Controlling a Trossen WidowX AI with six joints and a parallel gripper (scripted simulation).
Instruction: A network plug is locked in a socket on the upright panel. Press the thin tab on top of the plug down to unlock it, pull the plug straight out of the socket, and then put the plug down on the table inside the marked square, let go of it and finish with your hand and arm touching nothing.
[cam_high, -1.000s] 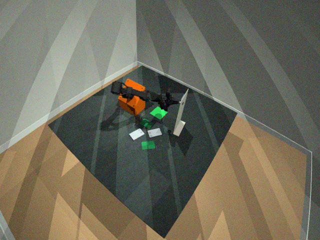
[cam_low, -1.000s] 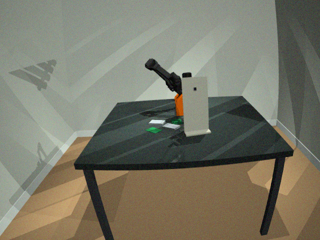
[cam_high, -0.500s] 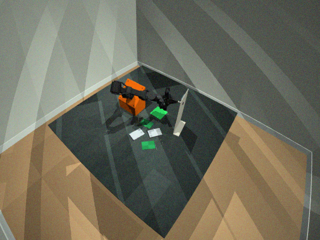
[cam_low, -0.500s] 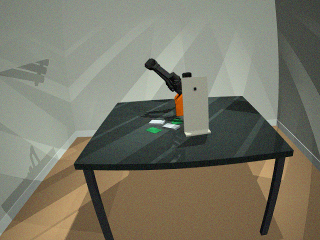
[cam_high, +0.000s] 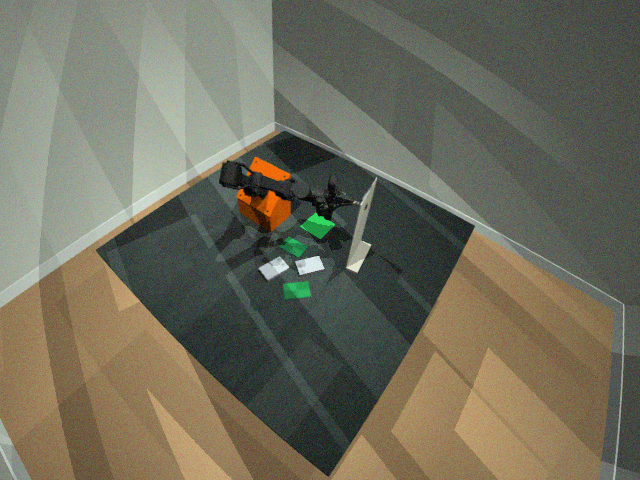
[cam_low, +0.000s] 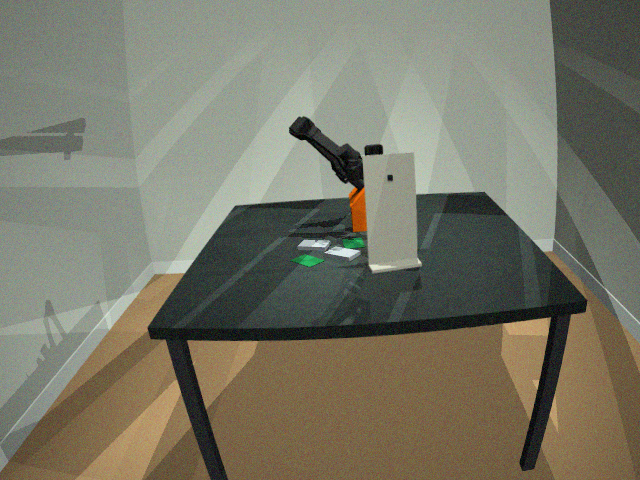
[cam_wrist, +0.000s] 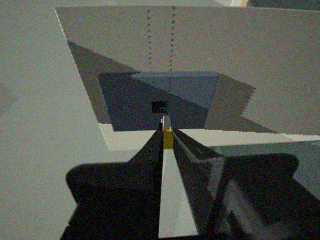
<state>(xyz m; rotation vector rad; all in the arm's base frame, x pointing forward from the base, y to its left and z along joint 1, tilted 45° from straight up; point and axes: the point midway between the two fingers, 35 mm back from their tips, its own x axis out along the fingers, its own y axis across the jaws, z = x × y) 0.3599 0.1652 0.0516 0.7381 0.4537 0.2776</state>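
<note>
Right now my gripper tip is 180 mm past the green marked square, 30 mm to the right of it and 290 mm above it. The rest, counted from my gripper tip: network plug: right at my gripper tip; then upright panel: 50 mm ahead, 10 mm to the left, 120 mm below.
</note>
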